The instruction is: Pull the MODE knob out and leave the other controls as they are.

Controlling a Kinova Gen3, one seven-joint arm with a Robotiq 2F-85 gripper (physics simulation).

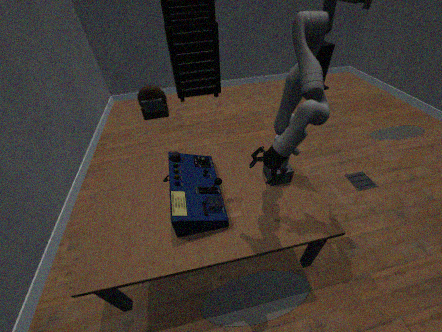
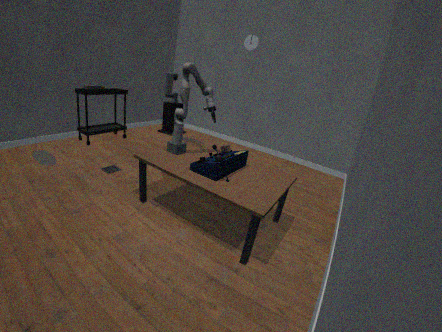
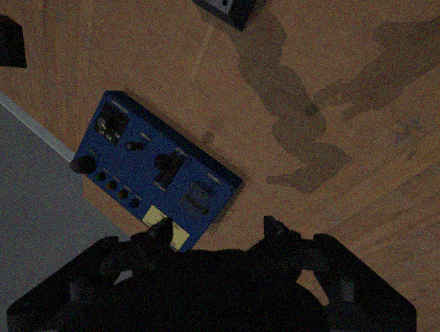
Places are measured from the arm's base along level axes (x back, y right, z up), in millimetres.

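Pixels of known places: gripper, between the fingertips: [image 1: 258,175] [image 2: 215,121] [image 3: 217,226]; arm's base, origin of its link: [image 2: 177,142].
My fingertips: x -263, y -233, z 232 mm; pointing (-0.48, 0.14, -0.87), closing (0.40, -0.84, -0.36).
Note:
Ahead of a thing's pixels: the offset from my fingertips to its middle. "spot": to the spot under its first point. Level surfaces: height alone.
The blue control console @[spot: dy +67, dx -287, dz -215 mm] [image 1: 194,212] [image 2: 216,172] [image 3: 142,172] lies on the table. Its labels are too blurred to read, so I cannot tell which control is the MODE knob. A large black round knob @[spot: dy +442, dx -310, dz -161 mm] [image 1: 174,157] [image 3: 84,164] is at one corner. A small dark knob @[dy +315, dx -158, dz -211 mm] [image 1: 206,173] [image 3: 134,146] stands near a dark dial panel @[dy +435, dx -149, dz -228 mm] [image 1: 203,161] [image 3: 111,124]. My gripper [image 1: 261,173] [image 2: 214,118] [image 3: 217,226] is open and empty, high above the table and apart from the console.
The console also bears a ball-topped lever @[dy +190, dx -124, dz -185 mm] [image 1: 218,181] [image 3: 162,161], a row of small round controls @[spot: dy +296, dx -316, dz -182 mm] [image 3: 123,194], a covered panel @[dy +77, dx -186, dz -214 mm] [image 3: 199,197] and a yellow label @[spot: dy +127, dx -345, dz -192 mm] [image 1: 179,203]. A side lever @[spot: dy +459, dx -393, dz -326 mm] [image 1: 166,178] sticks out. The arm's base [image 2: 176,148] stands on the table @[dz -330 mm] [image 2: 265,192].

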